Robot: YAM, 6 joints.
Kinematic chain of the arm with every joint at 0, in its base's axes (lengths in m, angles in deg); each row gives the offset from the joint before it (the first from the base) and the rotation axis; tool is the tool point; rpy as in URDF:
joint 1: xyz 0 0 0.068 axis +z
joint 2: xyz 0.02 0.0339 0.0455 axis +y
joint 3: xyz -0.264 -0.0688 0 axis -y
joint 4: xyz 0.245 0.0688 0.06 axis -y
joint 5: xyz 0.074 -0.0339 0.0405 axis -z
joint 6: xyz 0.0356 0 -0.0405 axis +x
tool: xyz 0 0 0 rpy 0 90 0
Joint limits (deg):
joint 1: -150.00..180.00
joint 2: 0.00..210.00
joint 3: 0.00..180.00
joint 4: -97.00..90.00
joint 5: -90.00..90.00
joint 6: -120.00..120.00
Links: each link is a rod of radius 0.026 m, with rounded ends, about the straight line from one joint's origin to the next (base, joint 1, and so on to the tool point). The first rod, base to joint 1, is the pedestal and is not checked.
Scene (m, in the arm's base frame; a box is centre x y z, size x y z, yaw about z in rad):
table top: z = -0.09
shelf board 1: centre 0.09 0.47 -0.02 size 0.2 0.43 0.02 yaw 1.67
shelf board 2: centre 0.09 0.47 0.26 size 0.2 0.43 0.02 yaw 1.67
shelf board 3: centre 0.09 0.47 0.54 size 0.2 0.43 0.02 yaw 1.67
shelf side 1: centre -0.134 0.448 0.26 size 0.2 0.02 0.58 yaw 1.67
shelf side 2: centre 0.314 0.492 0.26 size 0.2 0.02 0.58 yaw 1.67
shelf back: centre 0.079 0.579 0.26 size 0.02 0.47 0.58 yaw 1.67
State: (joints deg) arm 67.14 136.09 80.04 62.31 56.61 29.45
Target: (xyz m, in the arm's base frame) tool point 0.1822 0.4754 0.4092
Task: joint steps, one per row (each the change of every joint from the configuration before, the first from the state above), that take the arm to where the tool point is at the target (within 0.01 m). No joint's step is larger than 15 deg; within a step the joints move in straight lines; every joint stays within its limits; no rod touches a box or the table.
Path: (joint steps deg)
1: -3.37 -6.28 -10.39 0.85 2.11 0.00
2: -3.36 -6.28 -10.38 0.85 2.12 0.00
3: -3.37 -6.28 -10.39 0.85 2.11 0.00
4: 1.36 -12.96 11.11 -2.11 -2.59 0.00
5: 1.35 -12.95 11.11 -2.10 -2.59 0.00
6: 3.04 9.50 12.36 -1.75 -2.87 0.00
7: 3.05 9.50 12.37 -1.74 -2.86 0.00
8: 3.04 9.50 12.36 -1.75 -2.87 0.00
9: 3.05 9.49 12.37 -1.75 -2.86 0.00

